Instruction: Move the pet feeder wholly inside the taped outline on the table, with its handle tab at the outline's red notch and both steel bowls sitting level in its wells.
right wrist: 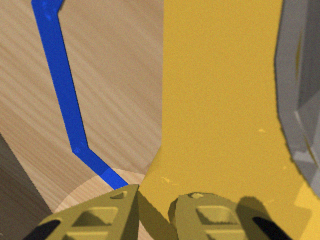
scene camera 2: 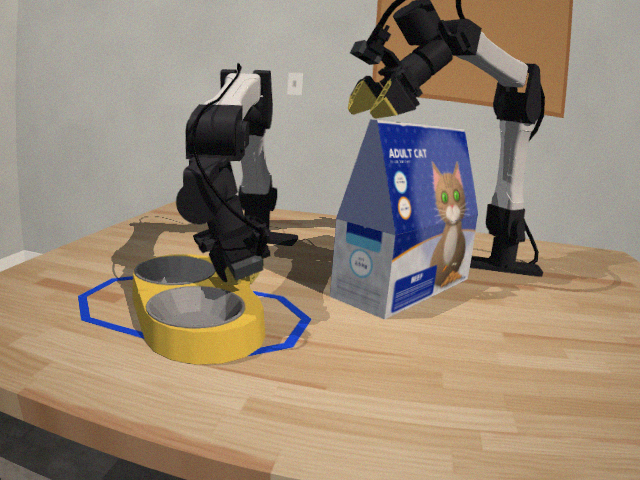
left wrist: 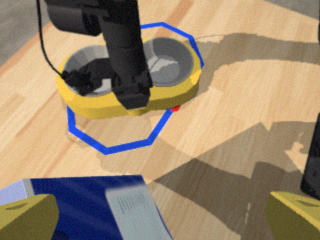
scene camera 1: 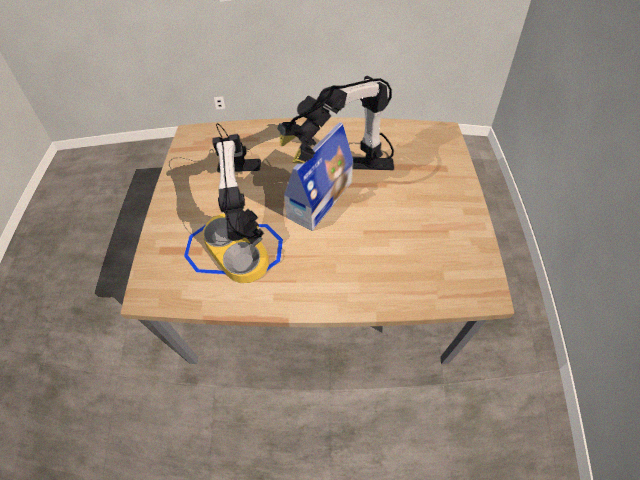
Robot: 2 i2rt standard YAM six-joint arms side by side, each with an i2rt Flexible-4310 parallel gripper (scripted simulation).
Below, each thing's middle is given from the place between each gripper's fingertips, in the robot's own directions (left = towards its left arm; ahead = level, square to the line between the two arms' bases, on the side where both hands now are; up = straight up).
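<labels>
My right gripper is 5 cm short of the yellow pet feeder point(scene camera 2: 235, 340), and it's 6 cm to the left of the feeder and 3 cm above it. There's also the blue taped outline point(scene camera 2: 305, 320), and that's 4 cm ahead of my right hand, 8 cm to the right of it and 4 cm below it.
From my left hand point(scene camera 2: 360, 113), the yellow pet feeder is 31 cm below, 21 cm to the right and 18 cm ahead. The blue taped outline is 32 cm below that left hand, 23 cm to the right of it and, again, 18 cm ahead of it.
</labels>
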